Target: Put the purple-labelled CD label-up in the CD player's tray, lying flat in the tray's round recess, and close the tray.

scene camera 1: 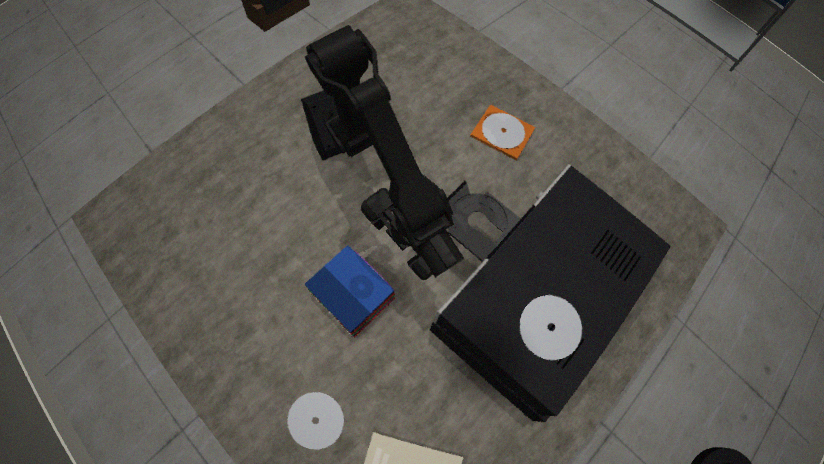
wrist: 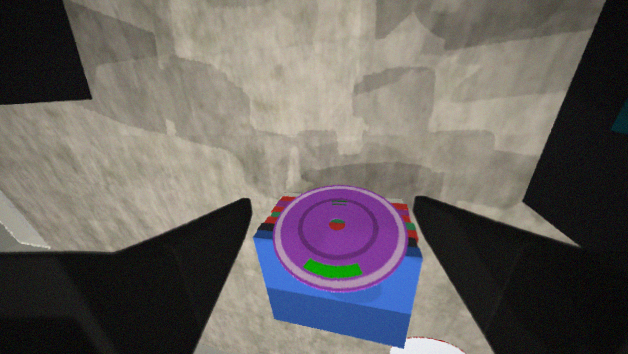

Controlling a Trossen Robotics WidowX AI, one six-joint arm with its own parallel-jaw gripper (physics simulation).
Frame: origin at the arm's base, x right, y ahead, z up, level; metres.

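Seen in the pictures: gripper, fingertip midpoint: (scene camera 1: pixel 395 244) (wrist: pixel 331 204); arm's base, origin of the base link: (scene camera 1: pixel 340 119).
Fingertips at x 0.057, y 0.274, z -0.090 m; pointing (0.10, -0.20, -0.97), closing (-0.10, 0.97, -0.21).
Pixels of each thing's middle, then the offset from my fingertips to it. "spot": a spot on its surface instead. Level surfaces: height alone.
- purple-labelled CD, body centre: (wrist: pixel 337 224) dx +0.059, dy +0.003, dz -0.056 m
- stack, body centre: (wrist: pixel 332 290) (scene camera 1: pixel 349 287) dx +0.126, dy +0.009, dz -0.037 m
- mat, its level: dz -0.116 m
- orange case, surface spot: (scene camera 1: pixel 517 151) spot: dx -0.443, dy -0.052, dz -0.105 m
- cream sheet, surface spot: (scene camera 1: pixel 409 452) spot: dx +0.226, dy +0.350, dz -0.092 m
The purple-labelled CD (wrist: pixel 337 245) stands tilted against the side of a stack of cases, label facing the wrist camera; its green mark is low. The stack (scene camera 1: pixel 345 293) (wrist: pixel 345 310) has a blue case on top and coloured edges below. In the scene view the CD shows as at most a thin pinkish edge. My gripper (scene camera 1: pixel 397 237) (wrist: pixel 331 204) is open and empty. In the wrist view its fingertips appear left and right of the CD, apart from it. The CD player (scene camera 1: pixel 542 247) has its tray (scene camera 1: pixel 475 246) out; the arm covers part of the front edge.
A white disc (scene camera 1: pixel 536 337) lies on the player, another white disc (scene camera 1: pixel 299 423) lies on the mat (scene camera 1: pixel 190 259), and a third (scene camera 1: pixel 493 129) lies on an orange case (scene camera 1: pixel 517 151). A cream sheet (scene camera 1: pixel 409 452) lies at the bottom. The player stands close beside the gripper.
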